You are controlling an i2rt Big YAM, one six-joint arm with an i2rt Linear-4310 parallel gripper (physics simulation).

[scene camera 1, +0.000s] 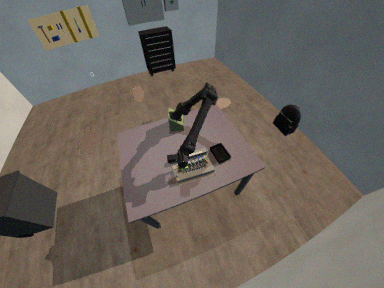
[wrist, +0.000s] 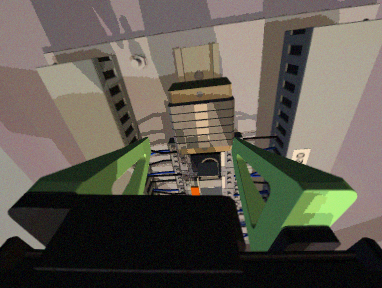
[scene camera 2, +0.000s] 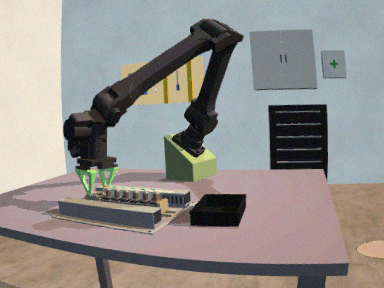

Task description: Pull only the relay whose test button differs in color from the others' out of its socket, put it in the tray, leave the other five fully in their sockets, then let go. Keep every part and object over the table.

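Places are measured from the arm's base along level axes (x down, y right, z back), in metres.
Pixels of known places: gripper, fingertip midpoint: (wrist: 191, 143) (scene camera 2: 97, 193); arm's base, origin of the base link: (scene camera 1: 175, 116) (scene camera 2: 187, 145).
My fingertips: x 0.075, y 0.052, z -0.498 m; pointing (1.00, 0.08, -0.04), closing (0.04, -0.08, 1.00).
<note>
Ahead of a thing's pixels: the offset from my fingertips to its top centre. Level surfaces: height alone.
The relay with an orange test button {dx -0.023, dy -0.029, dz +0.011 m} (scene camera 2: 108, 193) (wrist: 195, 191) is at the left end of the relay row in the scene camera 2 view, upright in the row. The other relays {dx -0.022, dy -0.119, dz +0.015 m} (scene camera 2: 135, 195) have green buttons. My gripper (scene camera 2: 98, 190) (wrist: 191, 143) is open and empty, pointing down at that end of the row. In the wrist view its green fingers stand on either side of the row, with the orange button low between them; the gripper body hides the rows behind. The black tray {dx +0.012, dy -0.339, dz +0.057 m} (scene camera 1: 220, 153) (scene camera 2: 215, 219) stands beside the board and appears empty.
Pale wire ducts (scene camera 2: 107, 213) (wrist: 330, 90) run along both sides of the relay row. A grey terminal block {dx +0.000, dy +0.017, dz +0.010 m} (wrist: 200, 125) stands beyond the orange-button relay in the wrist view. The arm's green base (scene camera 2: 190, 167) is at the back of the table {dx +0.047 m} (scene camera 2: 290, 220).
</note>
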